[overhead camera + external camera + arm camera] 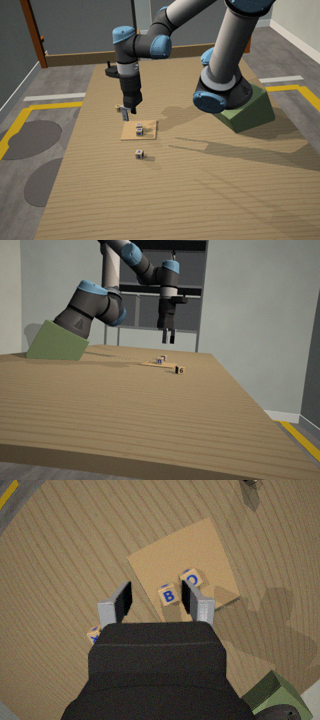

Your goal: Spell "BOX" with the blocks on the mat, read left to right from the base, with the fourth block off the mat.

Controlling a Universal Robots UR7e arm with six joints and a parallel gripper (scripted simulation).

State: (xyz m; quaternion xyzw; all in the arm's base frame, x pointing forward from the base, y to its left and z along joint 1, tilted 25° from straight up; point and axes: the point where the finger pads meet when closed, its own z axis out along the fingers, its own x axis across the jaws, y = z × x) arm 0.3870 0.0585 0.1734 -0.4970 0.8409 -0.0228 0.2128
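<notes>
Right now the X block is 40 mm behind my hand, 140 mm to the left of it and 100 mm below it. The rest, counted from my hand: B block 30 mm behind, 90 mm below; O block 30 mm behind, 40 mm to the right, 90 mm below; mat 30 mm behind, 40 mm to the right, 110 mm below.
</notes>
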